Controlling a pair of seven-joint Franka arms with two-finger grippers.
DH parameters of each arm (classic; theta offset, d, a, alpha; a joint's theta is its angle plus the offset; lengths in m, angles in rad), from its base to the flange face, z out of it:
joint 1: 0 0.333 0 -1.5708
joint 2: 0 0 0 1.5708
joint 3: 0 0.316 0.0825 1.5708
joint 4: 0 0 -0.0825 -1.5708
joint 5: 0 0.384 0 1.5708
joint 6: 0 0 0.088 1.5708
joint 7: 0 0.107 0 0
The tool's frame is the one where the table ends.
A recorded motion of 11 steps. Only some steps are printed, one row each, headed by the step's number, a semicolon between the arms.
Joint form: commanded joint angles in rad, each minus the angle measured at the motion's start. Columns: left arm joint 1, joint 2, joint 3, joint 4, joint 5, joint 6, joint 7; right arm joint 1, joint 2, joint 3, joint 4, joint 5, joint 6, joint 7.
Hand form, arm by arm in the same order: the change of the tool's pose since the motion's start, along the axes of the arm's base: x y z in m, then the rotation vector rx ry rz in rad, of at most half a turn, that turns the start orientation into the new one. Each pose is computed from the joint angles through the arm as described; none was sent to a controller.
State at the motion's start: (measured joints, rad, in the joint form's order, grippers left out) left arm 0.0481 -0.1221 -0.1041 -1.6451 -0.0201 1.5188 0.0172; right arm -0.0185 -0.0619 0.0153 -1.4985 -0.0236 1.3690 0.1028
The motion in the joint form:
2: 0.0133 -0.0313 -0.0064 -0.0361 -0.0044 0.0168 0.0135; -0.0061 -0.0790 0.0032 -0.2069 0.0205 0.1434 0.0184
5: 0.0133 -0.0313 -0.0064 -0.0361 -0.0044 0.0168 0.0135; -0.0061 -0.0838 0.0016 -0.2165 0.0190 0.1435 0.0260
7: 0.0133 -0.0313 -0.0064 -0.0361 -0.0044 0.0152 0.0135; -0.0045 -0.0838 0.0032 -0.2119 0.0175 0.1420 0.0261
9: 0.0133 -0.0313 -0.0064 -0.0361 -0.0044 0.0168 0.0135; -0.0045 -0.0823 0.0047 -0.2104 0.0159 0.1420 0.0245
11: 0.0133 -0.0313 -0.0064 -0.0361 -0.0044 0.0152 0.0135; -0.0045 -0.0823 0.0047 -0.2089 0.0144 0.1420 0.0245
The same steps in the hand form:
2: -0.0081 0.0024 0.0003 -0.0008 -0.0118 -0.0061; -0.0098 0.0015 -0.0430 0.0174 -0.0158 -0.0180
5: -0.0081 0.0024 0.0003 -0.0008 -0.0118 -0.0061; -0.0115 0.0005 -0.0451 0.0156 -0.0113 -0.0273
7: -0.0083 0.0024 0.0001 -0.0007 -0.0102 -0.0061; -0.0115 0.0020 -0.0431 0.0139 -0.0143 -0.0242
9: -0.0081 0.0024 0.0003 -0.0008 -0.0118 -0.0061; -0.0110 0.0026 -0.0431 0.0122 -0.0143 -0.0211
11: -0.0083 0.0024 0.0001 -0.0007 -0.0102 -0.0061; -0.0110 0.0024 -0.0424 0.0107 -0.0158 -0.0211

